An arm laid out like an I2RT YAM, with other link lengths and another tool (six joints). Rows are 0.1 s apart.
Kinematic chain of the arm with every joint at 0, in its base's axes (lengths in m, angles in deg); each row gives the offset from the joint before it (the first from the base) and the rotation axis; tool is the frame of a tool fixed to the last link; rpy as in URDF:
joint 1: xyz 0 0 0.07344 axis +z
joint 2: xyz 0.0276 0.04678 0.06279 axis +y
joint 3: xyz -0.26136 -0.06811 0 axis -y
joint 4: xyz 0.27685 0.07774 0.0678 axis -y
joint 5: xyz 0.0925 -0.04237 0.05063 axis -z
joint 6: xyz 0.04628 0 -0.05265 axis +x
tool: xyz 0.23 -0.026 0.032 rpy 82.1 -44.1 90
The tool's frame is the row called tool.
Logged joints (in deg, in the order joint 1, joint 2, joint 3, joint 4, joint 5, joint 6), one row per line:
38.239 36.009 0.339 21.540 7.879 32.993
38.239 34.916 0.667 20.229 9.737 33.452
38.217 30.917 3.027 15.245 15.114 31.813
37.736 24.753 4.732 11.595 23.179 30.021
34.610 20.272 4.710 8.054 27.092 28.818
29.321 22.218 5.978 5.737 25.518 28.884
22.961 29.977 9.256 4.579 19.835 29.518
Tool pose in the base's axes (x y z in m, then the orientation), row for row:
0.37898 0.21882 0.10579 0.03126 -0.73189 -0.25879 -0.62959
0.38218 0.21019 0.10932 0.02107 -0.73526 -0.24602 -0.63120
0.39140 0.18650 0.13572 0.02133 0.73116 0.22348 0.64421
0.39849 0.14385 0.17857 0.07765 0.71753 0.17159 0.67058
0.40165 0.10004 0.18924 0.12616 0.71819 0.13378 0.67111
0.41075 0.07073 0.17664 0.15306 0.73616 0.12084 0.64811
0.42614 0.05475 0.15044 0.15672 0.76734 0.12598 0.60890
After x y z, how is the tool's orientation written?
As a quaternion, w x y z.
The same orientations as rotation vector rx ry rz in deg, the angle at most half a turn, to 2 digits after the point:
-129.18 -45.68 -111.13
-130.60 -43.70 -112.12
129.85 39.69 114.41
123.14 29.45 115.08
119.82 22.32 111.97
120.97 19.86 106.50
125.84 20.66 99.86

